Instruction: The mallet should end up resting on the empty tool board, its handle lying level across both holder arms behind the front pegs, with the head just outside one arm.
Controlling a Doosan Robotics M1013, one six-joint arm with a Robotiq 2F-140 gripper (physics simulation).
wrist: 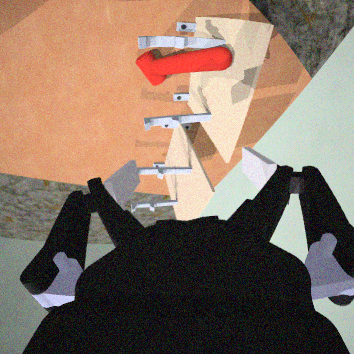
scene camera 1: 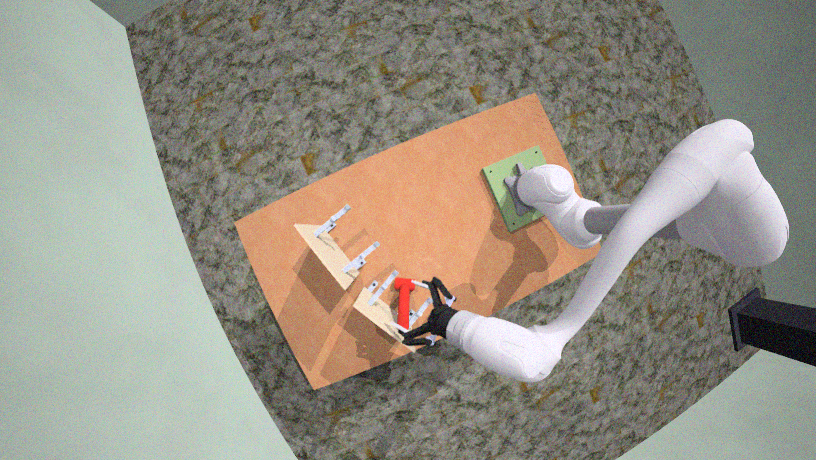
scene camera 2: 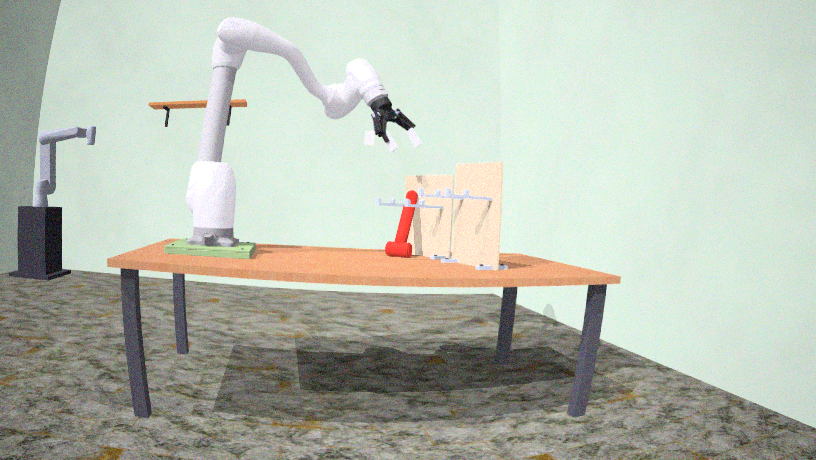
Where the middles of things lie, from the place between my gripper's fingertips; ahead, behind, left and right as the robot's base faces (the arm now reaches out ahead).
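Relative to the red mallet (scene camera 2: 400, 248), my gripper is 270 mm above it, 60 mm to the right of it and 10 mm short of it.
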